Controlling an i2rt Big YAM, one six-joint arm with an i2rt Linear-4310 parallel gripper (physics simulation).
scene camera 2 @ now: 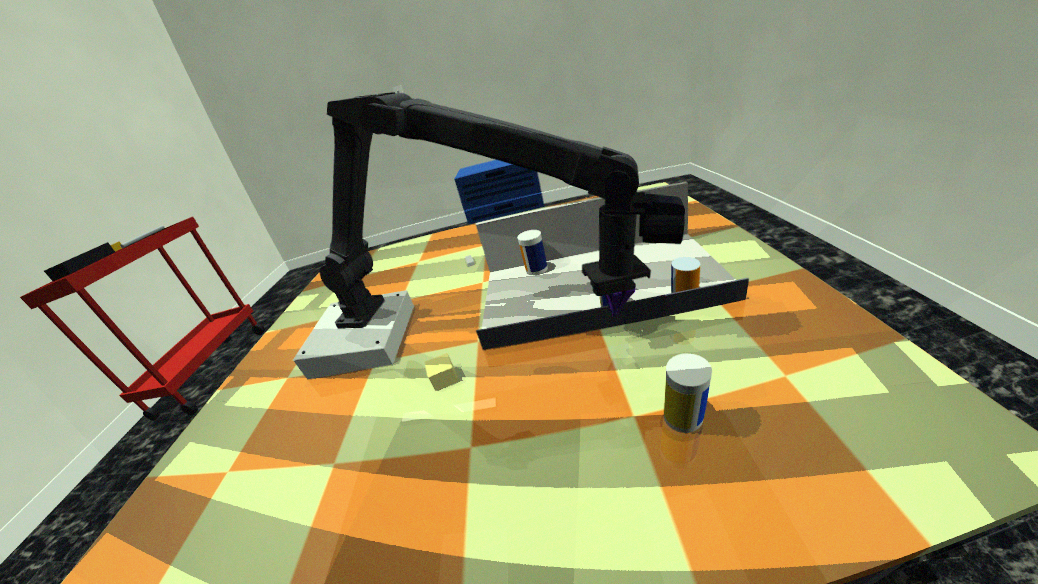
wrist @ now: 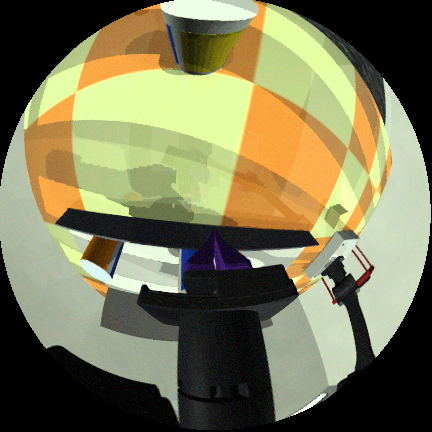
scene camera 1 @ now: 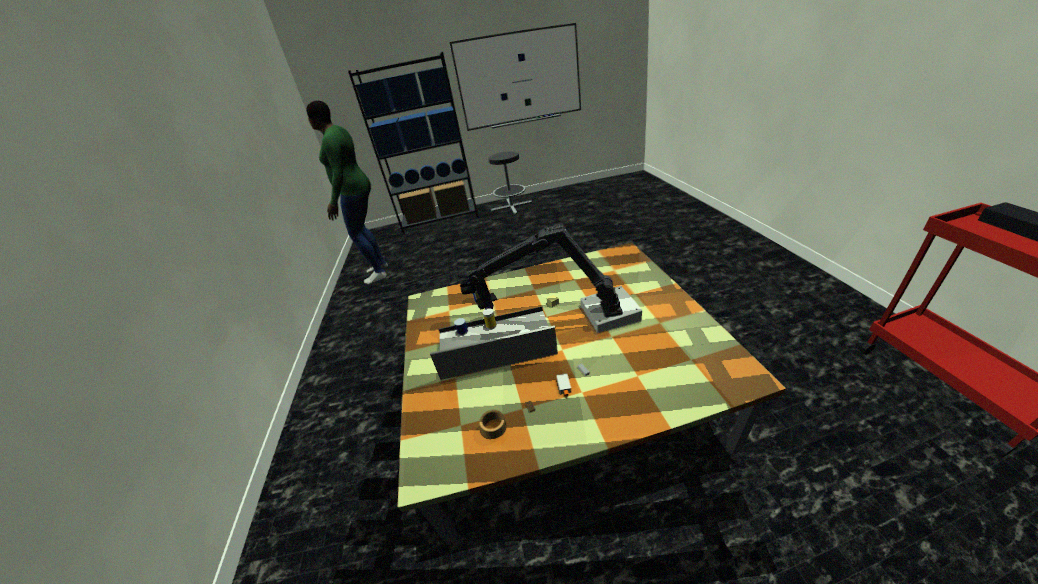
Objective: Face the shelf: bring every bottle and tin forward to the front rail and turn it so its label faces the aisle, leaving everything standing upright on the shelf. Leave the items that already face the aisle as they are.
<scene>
my gripper: shut, holds nothing
a white-topped bottle (scene camera 2: 531, 245): on a shelf board (scene camera 2: 513, 296)
a yellow cube (scene camera 2: 440, 370): on the table
</scene>
